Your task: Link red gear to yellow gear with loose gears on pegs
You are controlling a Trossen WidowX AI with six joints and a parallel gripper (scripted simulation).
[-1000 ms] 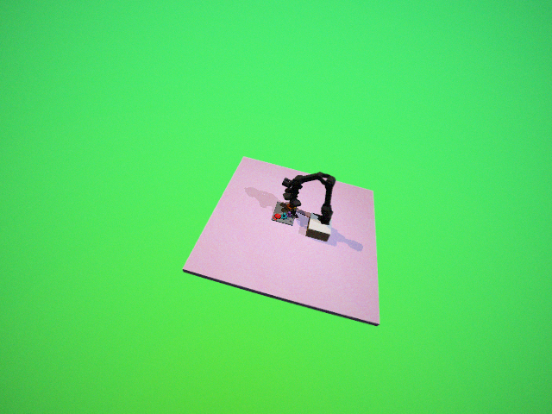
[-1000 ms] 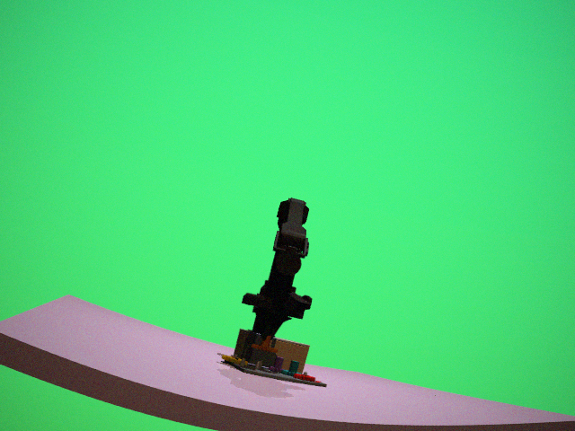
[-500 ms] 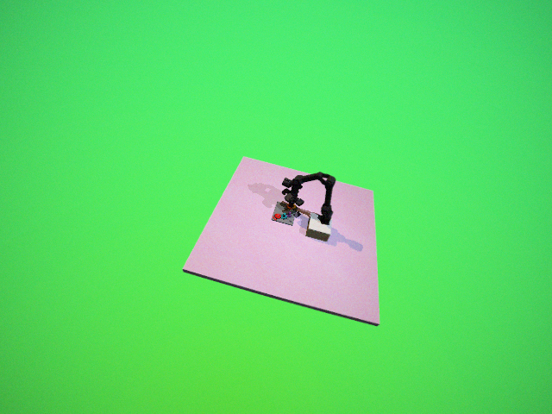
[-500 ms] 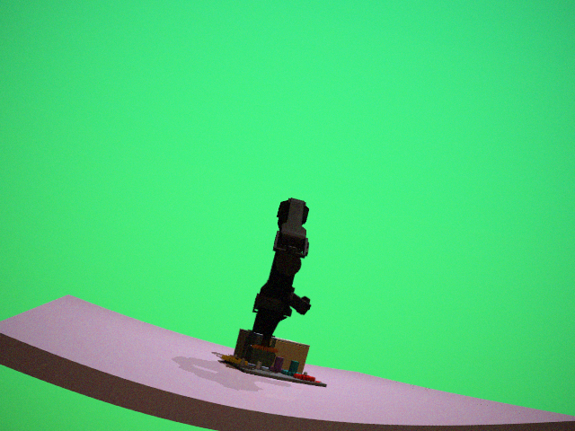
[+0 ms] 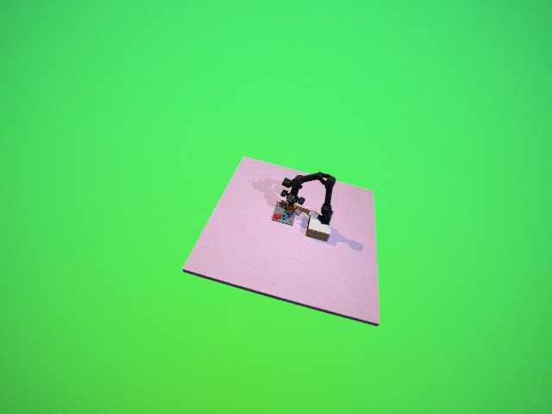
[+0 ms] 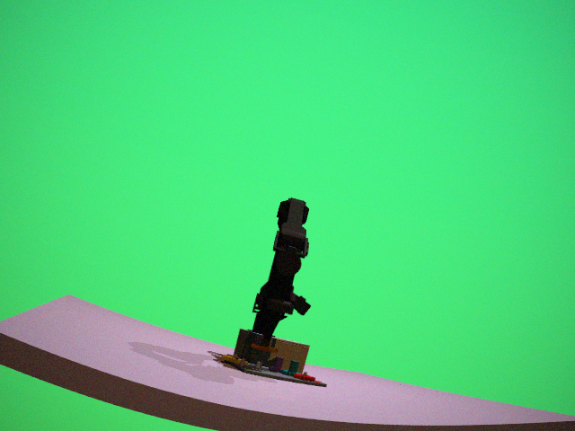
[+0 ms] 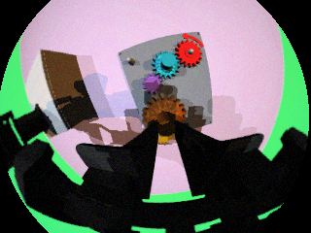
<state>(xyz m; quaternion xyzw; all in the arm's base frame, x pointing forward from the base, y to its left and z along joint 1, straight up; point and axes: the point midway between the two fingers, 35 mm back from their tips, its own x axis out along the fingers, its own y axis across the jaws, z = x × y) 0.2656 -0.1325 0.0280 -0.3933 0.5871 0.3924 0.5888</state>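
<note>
The purple gear is 5 cm to the left of my gripper tip and 6 cm below it. Round my gripper tip: orange gear (1 cm below); yellow gear (3 cm behind, 6 cm to the right, 7 cm below); grey board (3 cm ahead, 2 cm to the left, 8 cm below).
</note>
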